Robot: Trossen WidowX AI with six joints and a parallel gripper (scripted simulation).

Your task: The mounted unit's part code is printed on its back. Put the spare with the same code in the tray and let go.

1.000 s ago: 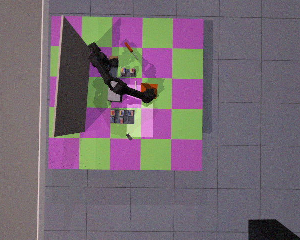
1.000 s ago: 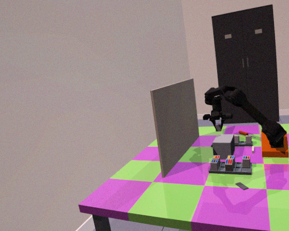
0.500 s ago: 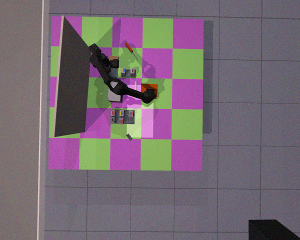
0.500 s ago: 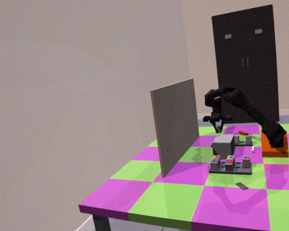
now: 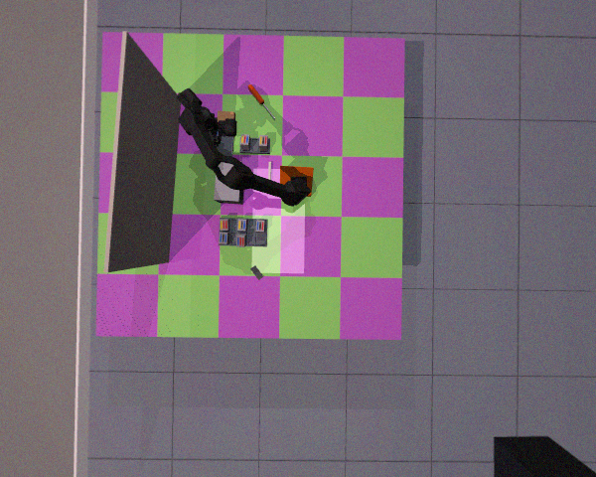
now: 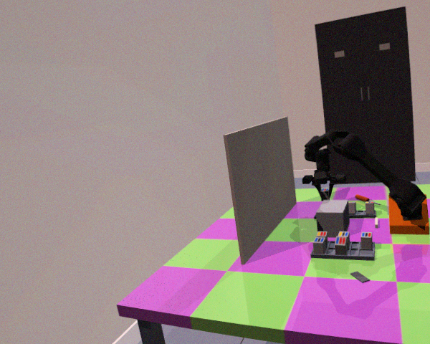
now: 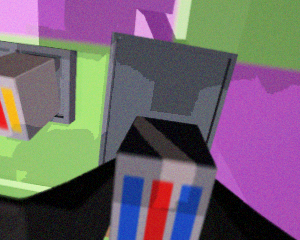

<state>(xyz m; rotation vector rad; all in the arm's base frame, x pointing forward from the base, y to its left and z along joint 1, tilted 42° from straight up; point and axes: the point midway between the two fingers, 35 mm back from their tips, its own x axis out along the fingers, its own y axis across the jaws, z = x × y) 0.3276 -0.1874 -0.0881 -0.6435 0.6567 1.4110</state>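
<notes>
The dark tray lies 80 mm below my gripper tip. Round my gripper tip: tall grey panel (200 mm ahead, 170 mm to the left, 150 mm above); cardboard box (20 mm behind, 90 mm to the right, 60 mm below); unit (50 mm behind, 200 mm to the left, 30 mm below).
</notes>
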